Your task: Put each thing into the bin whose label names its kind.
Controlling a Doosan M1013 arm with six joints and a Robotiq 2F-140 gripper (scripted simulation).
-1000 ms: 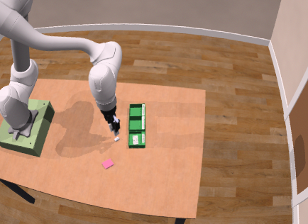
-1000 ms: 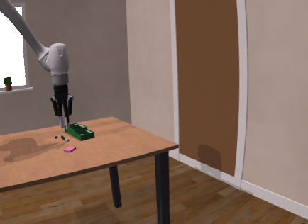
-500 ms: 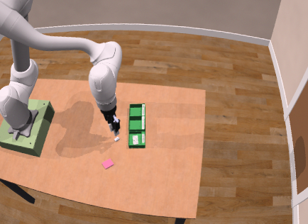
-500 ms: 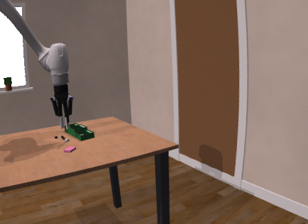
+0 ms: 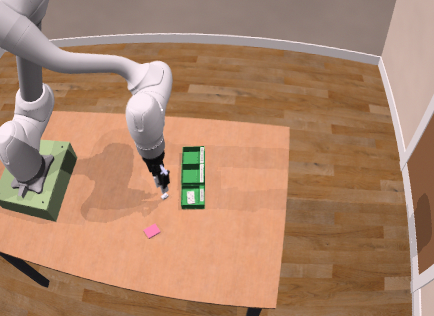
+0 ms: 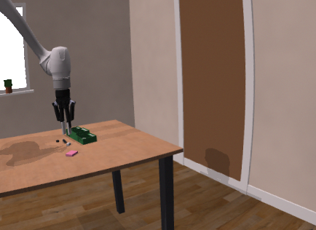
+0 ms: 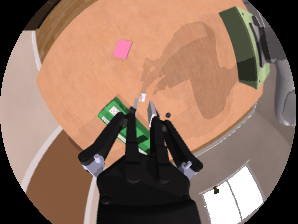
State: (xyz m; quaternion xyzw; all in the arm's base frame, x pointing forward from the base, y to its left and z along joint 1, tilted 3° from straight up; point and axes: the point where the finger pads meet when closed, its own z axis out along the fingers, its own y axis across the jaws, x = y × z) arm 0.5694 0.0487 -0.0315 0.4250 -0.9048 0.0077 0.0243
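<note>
Right now the small white piece is 90 mm below my hand. Round my hand: white thing 100 mm ahead, 80 mm below, 10 mm to the left; then black bar 90 mm below, 60 mm to the left, 10 mm behind; then small dark piece 100 mm to the left, 90 mm below, 40 mm behind.
</note>
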